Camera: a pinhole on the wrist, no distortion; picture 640 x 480 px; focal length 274.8 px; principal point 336.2 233.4 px. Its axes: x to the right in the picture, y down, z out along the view. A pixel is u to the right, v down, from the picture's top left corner.
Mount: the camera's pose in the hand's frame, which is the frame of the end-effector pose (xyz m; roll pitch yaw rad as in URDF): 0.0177 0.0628 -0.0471 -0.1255 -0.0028 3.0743
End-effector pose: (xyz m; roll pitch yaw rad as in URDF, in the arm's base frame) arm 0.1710 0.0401 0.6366 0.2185 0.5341 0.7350
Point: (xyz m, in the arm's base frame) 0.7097 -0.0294 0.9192
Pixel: 259 369
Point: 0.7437 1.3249 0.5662
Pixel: outside the picture
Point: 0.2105 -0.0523 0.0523
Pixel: behind the camera
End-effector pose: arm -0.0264 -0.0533 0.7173 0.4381 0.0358 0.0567
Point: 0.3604 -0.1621 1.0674
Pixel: 113 201
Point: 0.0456 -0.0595 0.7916
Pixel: 219 279
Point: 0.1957 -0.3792 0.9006
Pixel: 199 392
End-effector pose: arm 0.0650 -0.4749 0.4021 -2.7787 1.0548 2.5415
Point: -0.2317 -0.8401 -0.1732
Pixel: 42 411
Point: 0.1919 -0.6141 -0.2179
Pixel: 95 147
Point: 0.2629 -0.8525 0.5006
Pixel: 530 317
